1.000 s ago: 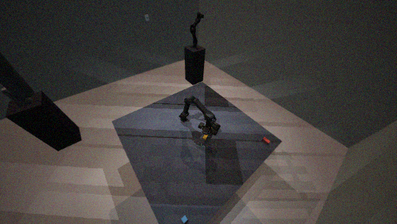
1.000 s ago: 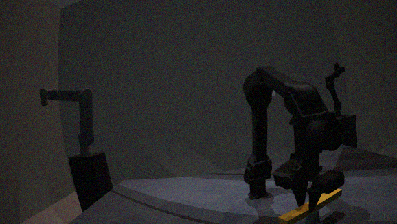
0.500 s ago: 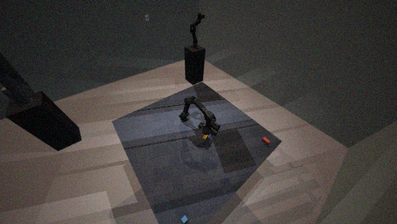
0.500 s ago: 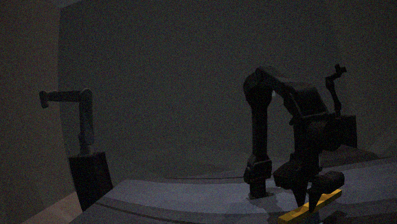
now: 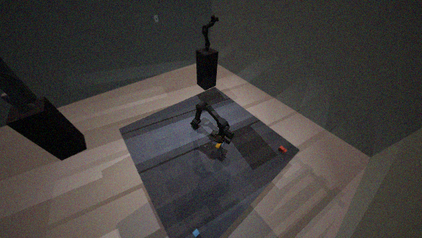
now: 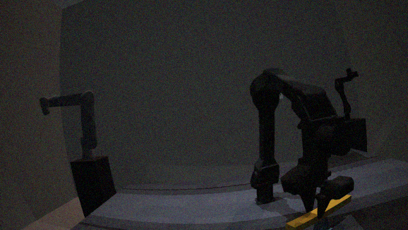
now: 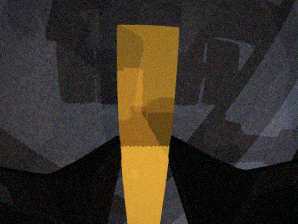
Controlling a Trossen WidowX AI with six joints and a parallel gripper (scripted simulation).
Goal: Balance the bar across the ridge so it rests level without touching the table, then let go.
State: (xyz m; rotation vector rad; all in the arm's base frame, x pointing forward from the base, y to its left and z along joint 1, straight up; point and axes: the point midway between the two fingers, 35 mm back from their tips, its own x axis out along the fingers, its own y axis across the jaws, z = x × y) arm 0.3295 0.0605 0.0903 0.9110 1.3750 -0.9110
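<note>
Right now the bar is 30 mm to the left of my gripper tip and 10 mm behind it. From my gripper tip the other things lie so: blue block 560 mm to the right, 410 mm ahead, 40 mm below; red block 440 mm to the left, 410 mm ahead, 40 mm below.
</note>
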